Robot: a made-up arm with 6 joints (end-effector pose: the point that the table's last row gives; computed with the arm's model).
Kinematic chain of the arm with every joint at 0, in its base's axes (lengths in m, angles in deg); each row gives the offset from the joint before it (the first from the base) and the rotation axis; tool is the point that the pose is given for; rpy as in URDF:
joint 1: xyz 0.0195 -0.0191 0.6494 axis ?
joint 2: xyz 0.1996 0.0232 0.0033 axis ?
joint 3: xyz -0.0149 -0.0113 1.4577 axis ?
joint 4: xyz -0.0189 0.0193 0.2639 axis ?
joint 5: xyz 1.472 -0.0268 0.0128 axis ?
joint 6: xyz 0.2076 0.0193 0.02 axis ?
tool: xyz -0.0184 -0.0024 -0.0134 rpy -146.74 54 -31.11
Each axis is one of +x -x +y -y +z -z.
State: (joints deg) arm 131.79 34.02 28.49 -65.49 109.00 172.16
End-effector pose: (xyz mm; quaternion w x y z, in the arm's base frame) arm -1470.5 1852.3 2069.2 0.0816 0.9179 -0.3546 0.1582
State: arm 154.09 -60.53 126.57 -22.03 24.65 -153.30
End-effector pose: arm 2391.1 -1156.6 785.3 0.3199 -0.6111 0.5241 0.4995
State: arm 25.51 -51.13 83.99 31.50 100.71 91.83
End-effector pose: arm -2055.6 -881.9 2228.4 0.5196 0.4591 0.2110 -0.6890
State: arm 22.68 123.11 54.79 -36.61 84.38 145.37
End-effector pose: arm 2227.5 794.0 -1313.5 0.5510 0.5560 -0.5960 0.1793
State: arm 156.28 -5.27 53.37 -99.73 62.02 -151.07
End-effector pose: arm -502.8 385.6 3517.3 0.0074 -0.9648 -0.2617 -0.0256
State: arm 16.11 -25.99 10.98 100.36 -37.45 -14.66
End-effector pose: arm 669.7 102.9 3152.9 0.0470 -0.7117 0.6863 -0.1422
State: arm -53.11 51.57 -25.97 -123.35 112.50 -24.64
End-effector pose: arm 993.5 -1518.5 262.7 0.3527 0.1505 0.6933 -0.6101
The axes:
joint 1: +z
joint 2: +y
joint 3: -y
joint 4: -x
joint 5: -y
joint 6: -x

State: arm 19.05 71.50 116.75 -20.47 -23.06 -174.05
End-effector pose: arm 2432.4 854.8 2458.7 0.5472 0.4677 -0.4241 0.5495
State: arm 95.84 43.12 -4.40 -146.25 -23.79 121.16
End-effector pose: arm -301.2 2462.4 711.3 0.1836 0.5995 0.2270 -0.7452
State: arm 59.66 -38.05 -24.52 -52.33 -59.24 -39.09
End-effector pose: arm 278.6 712.5 2325.0 0.0487 -0.2065 -0.0400 0.9764
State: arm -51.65 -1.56 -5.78 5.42 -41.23 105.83
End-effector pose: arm 1117.4 -1402.3 2164.1 0.4501 0.5023 -0.5815 -0.4549
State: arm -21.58 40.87 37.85 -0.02 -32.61 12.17
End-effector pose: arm 2598.4 -1019.2 1860.3 0.2445 -0.5896 0.5758 0.5110
